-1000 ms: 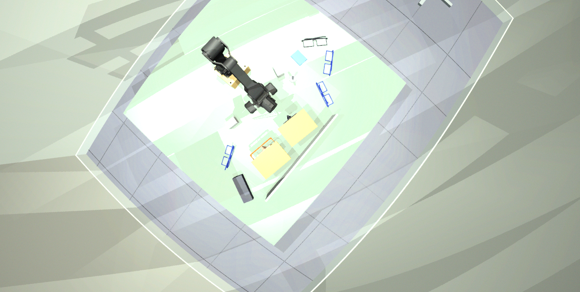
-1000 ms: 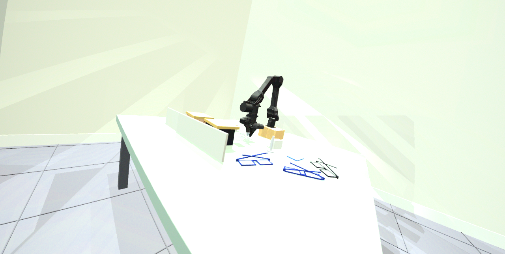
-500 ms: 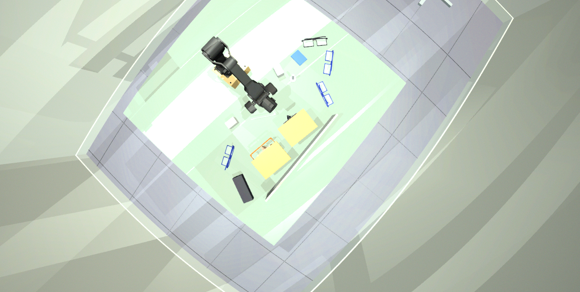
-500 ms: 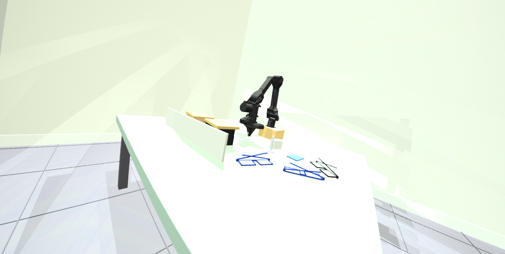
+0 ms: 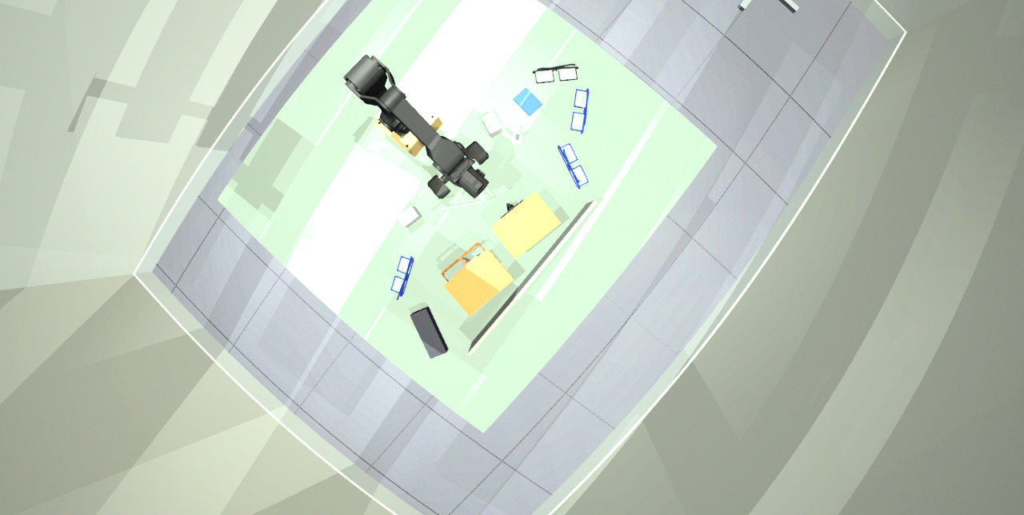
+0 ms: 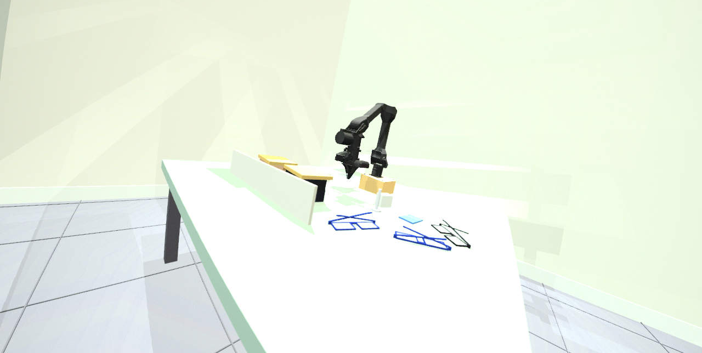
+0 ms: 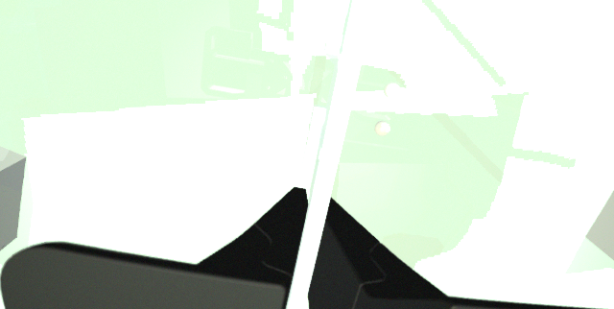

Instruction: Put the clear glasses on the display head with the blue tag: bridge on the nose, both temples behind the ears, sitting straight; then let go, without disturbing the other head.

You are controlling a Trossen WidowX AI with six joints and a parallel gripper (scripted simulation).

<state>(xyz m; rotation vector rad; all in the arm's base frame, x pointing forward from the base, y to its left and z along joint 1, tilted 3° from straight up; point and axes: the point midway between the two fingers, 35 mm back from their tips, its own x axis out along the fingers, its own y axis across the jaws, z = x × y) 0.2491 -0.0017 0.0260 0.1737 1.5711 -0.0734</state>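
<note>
My gripper tip is 330 mm to the right of the blue tag and 70 mm above it. The rest, counted from my gripper tip: long panel 370 mm ahead, 110 mm to the right, 20 mm below; black display head 220 mm ahead, 10 mm to the left, 10 mm below; small post 210 mm to the left, 50 mm below, 50 mm ahead.
</note>
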